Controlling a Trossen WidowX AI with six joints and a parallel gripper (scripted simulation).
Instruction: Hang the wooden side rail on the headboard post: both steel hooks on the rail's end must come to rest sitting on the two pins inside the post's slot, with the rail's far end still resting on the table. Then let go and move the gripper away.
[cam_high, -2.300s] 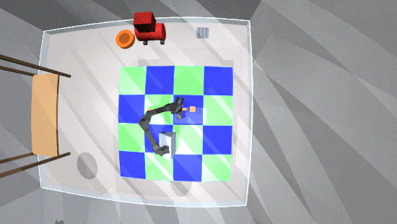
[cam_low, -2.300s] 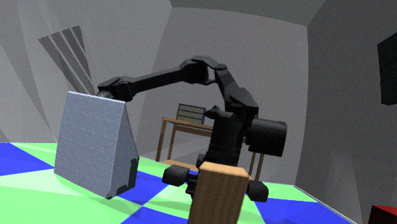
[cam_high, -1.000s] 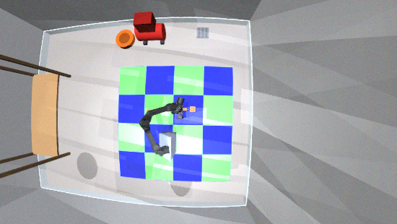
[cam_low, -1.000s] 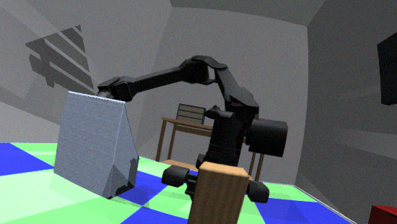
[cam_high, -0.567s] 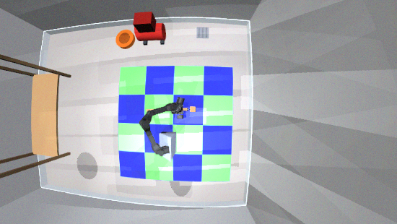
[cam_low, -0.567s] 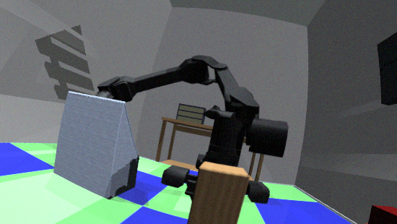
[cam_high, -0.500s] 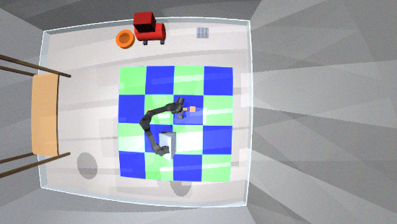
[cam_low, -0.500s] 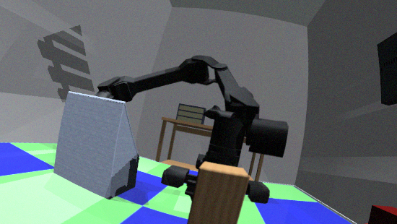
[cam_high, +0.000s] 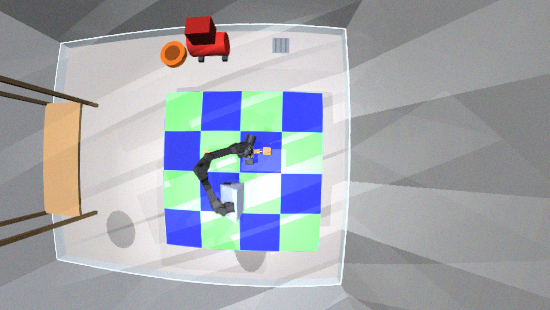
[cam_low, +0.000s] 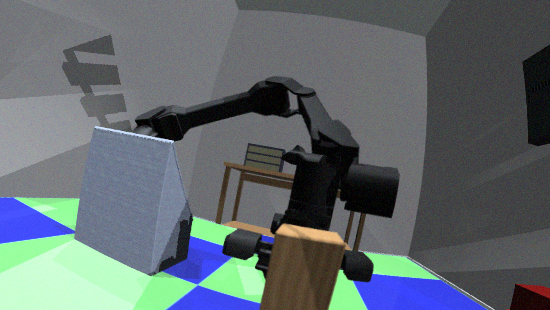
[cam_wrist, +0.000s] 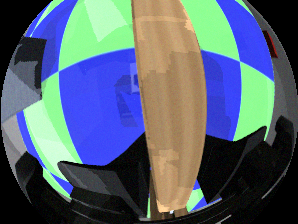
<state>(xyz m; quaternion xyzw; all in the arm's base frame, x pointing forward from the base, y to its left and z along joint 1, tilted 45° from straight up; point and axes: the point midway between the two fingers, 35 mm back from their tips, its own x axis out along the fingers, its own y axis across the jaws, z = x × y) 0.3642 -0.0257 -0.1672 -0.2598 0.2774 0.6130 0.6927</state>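
The headboard post is 1 cm behind my gripper tip, 12 cm to the right of it and 4 cm above it.
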